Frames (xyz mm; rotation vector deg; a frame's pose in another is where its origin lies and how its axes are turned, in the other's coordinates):
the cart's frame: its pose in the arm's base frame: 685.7 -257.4 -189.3 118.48 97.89 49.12
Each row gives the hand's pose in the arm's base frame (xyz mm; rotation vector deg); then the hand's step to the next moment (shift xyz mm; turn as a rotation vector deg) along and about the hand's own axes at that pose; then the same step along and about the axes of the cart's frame.
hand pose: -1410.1 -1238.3 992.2 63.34 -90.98 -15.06
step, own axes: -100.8 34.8 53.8 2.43 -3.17 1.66
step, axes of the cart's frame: 50.2 -107.8 11.4 -4.25 0.55 0.57
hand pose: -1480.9 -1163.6 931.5 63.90 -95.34 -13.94
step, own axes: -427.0 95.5 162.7 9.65 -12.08 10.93
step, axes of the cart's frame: 220.1 -388.4 136.5 -18.87 -1.42 0.77
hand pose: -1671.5 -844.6 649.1 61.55 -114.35 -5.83
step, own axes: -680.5 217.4 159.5 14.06 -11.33 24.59
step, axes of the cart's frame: 443.8 -449.3 370.1 -27.91 -11.95 -2.95
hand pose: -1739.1 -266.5 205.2 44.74 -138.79 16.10
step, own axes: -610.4 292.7 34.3 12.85 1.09 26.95
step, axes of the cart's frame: 421.1 -181.5 499.2 -19.99 -21.79 -4.28
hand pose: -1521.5 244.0 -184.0 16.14 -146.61 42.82
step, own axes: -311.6 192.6 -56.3 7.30 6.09 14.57
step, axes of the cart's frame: 181.1 14.1 323.1 -7.19 -15.79 -1.23
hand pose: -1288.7 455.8 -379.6 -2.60 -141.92 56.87
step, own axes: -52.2 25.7 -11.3 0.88 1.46 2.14
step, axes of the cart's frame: 12.7 14.5 56.1 -0.79 -2.61 0.27
